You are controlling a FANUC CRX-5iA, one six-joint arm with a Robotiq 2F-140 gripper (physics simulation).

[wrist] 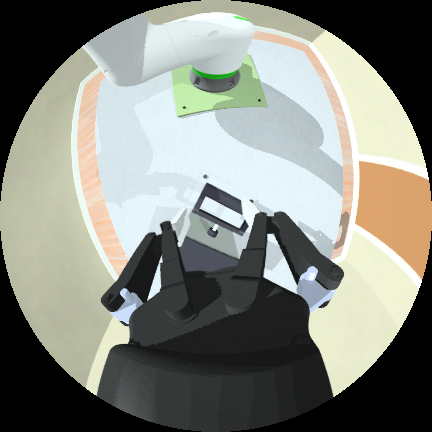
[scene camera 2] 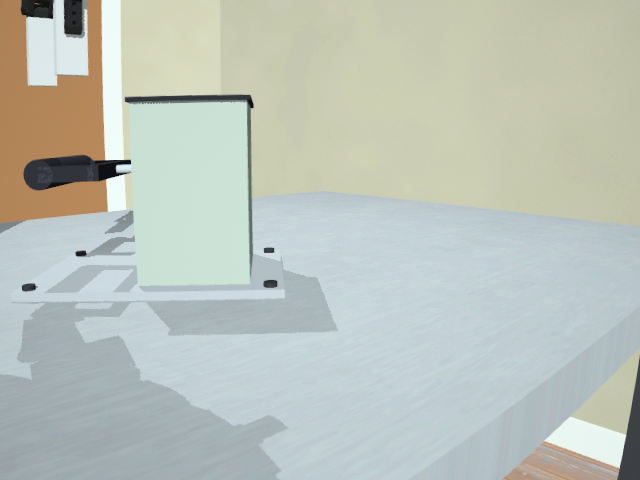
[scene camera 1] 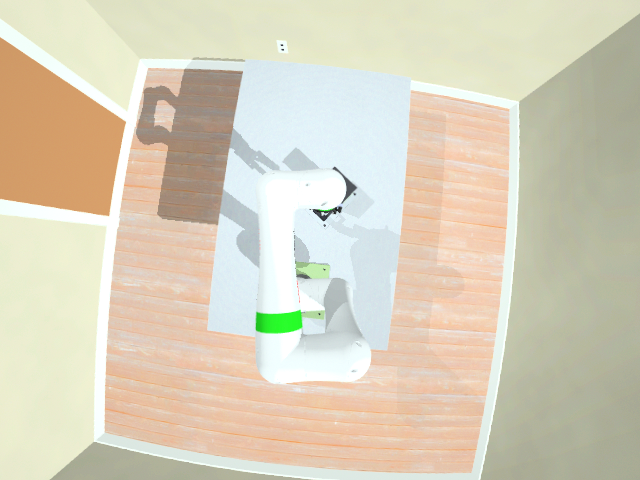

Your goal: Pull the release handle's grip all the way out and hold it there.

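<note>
The release handle's box [scene camera 1: 347,181] [scene camera 2: 191,191] [wrist: 202,254] is pale green with a black top and stands upright on a bolted clear plate [scene camera 2: 155,295]. Its grip [scene camera 2: 61,171] [wrist: 218,191], a black rectangular frame, sticks out level from the box's side. A short stretch of white rod [scene camera 2: 123,168] [wrist: 215,227] shows between grip and box. My gripper [scene camera 2: 55,54] [wrist: 214,210] is open and empty, with its white finger pads apart. In scene camera 2 the pads hang clearly above the grip, not touching it. In scene camera 1 my wrist hides much of the gripper and handle.
The grey table [scene camera 1: 330,113] [scene camera 2: 439,268] [wrist: 175,135] carries the handle and my arm's green mounting plate [scene camera 1: 316,269] [wrist: 215,102]. My white arm [scene camera 1: 279,258] [wrist: 200,47] arches over the table. Walls and a wooden floor [scene camera 1: 170,392] surround it.
</note>
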